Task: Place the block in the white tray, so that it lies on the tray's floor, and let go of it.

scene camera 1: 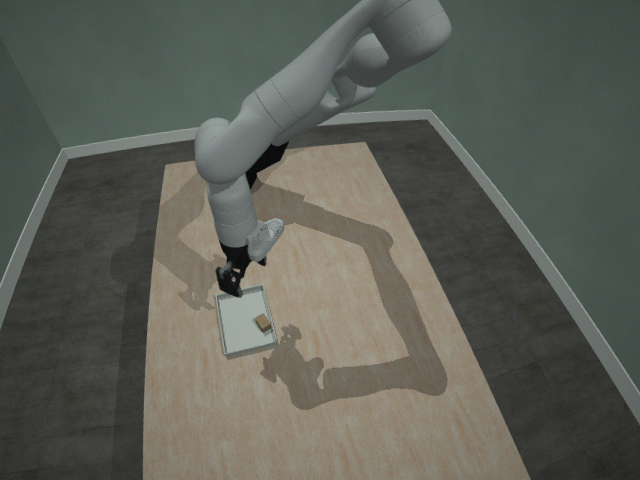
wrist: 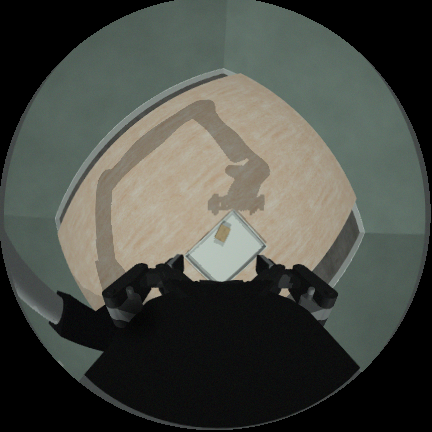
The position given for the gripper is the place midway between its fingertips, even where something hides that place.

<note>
In view: the gripper [scene camera 1: 250, 279] and a white tray [scene camera 1: 240, 333].
The white tray is seen too in the wrist view [wrist: 216, 260]. The gripper also shows in the wrist view [wrist: 219, 263].
</note>
